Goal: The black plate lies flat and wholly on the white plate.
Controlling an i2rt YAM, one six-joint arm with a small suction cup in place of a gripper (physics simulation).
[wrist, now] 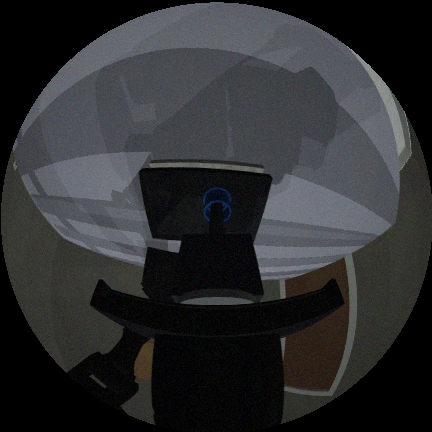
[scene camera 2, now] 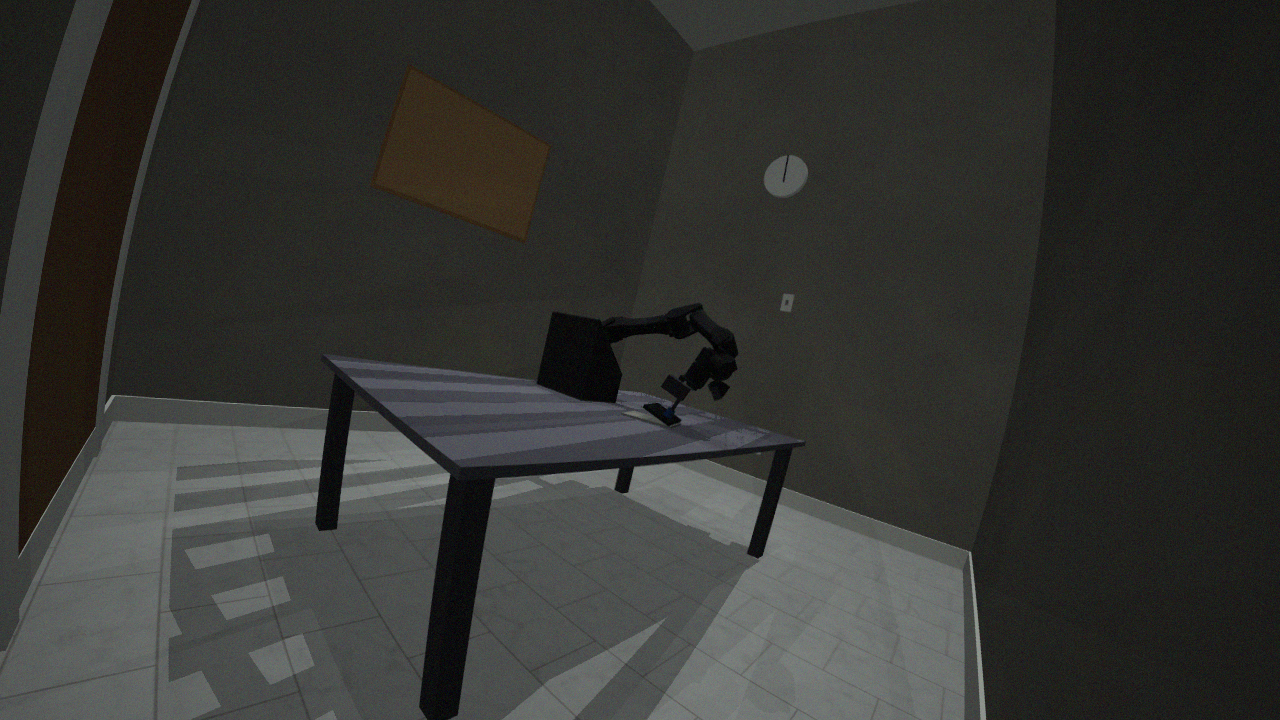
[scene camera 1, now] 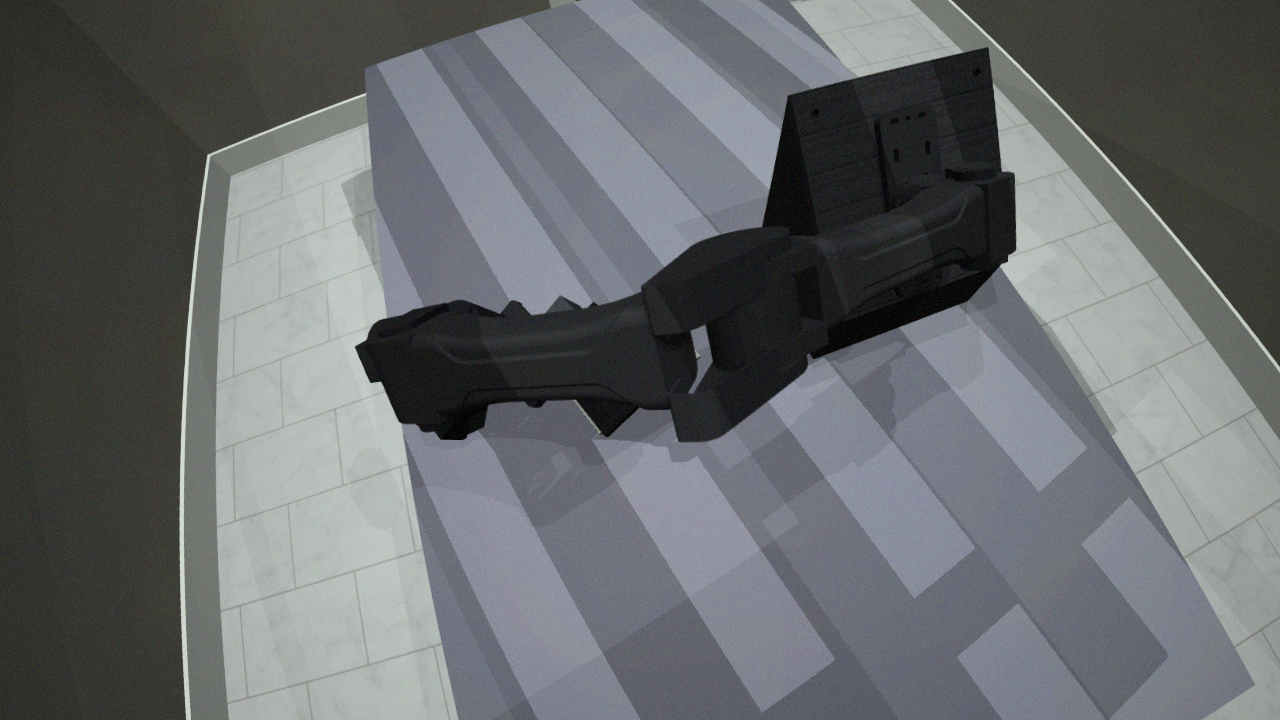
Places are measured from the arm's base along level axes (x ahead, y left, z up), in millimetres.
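Pixels of known places: hand, its tool point: (wrist: 216, 193) (scene camera 2: 665, 418); arm's base, origin of its link: (scene camera 2: 590, 347) (scene camera 1: 912, 203).
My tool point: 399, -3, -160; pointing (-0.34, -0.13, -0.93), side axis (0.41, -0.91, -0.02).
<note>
For each thing: its top centre in the pictures, then the offset to it from my tool point, as dx, dy, dz. Level surfaces: height alone.
- black plate, centre of its top: (wrist: 200, 226) (scene camera 2: 664, 407) -20, +8, +34
- white plate, centre of its top: (wrist: 204, 209) (scene camera 2: 651, 418) -49, -4, -11
- striped grey table, height of its surface: dz -17
The black plate (wrist: 173, 201) (scene camera 2: 660, 412) is square and glossy. In the wrist view my suction cup (wrist: 217, 209) (scene camera 2: 673, 405) sits on its middle and holds it. The plate is level over the white plate (wrist: 205, 165), of which only a thin pale strip shows along the black plate's far edge. I cannot tell whether the two plates touch. In scene camera 1 my arm (scene camera 1: 536, 357) hides both plates except a dark corner of the black plate (scene camera 1: 616, 417) below the forearm.
The plates are near the left edge of a striped grey table (scene camera 1: 555, 555) (scene camera 2: 500, 429) (wrist: 322, 201). The arm's black base block (scene camera 1: 886, 135) (scene camera 2: 577, 362) stands at the back of the table. Tiled floor lies all around.
</note>
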